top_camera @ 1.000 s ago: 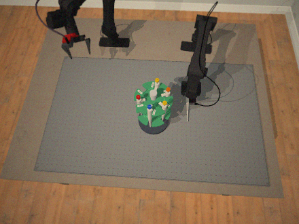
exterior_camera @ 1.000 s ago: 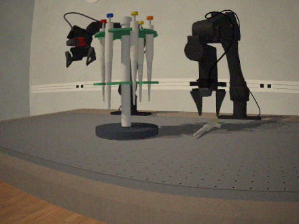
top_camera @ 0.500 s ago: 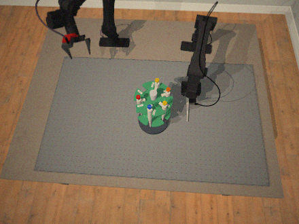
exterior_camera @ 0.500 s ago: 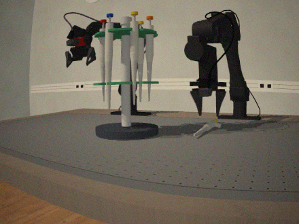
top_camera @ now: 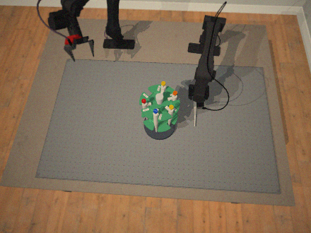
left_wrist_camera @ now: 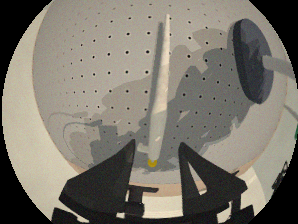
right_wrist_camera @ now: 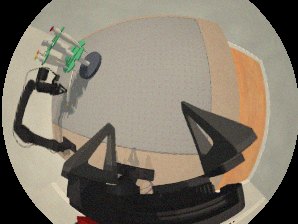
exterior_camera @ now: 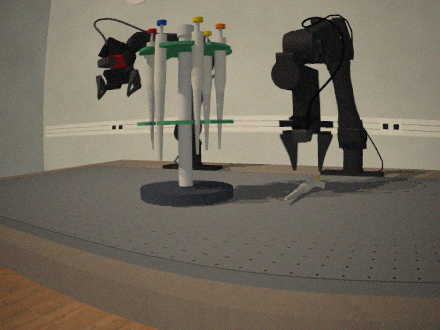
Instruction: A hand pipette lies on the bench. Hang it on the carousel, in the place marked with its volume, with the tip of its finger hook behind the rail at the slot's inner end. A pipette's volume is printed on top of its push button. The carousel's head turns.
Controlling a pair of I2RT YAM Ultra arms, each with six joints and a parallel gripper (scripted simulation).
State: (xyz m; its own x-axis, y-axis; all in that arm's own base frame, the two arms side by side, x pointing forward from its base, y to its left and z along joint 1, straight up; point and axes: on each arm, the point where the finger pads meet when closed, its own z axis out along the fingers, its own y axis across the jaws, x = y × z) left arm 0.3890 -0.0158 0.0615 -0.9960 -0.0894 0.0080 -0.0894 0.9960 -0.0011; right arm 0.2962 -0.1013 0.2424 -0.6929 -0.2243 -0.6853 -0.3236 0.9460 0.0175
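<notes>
Right now the pipette is 2 cm ahead of my left hand, 1 cm to the left of it and 4 cm below it.
</notes>
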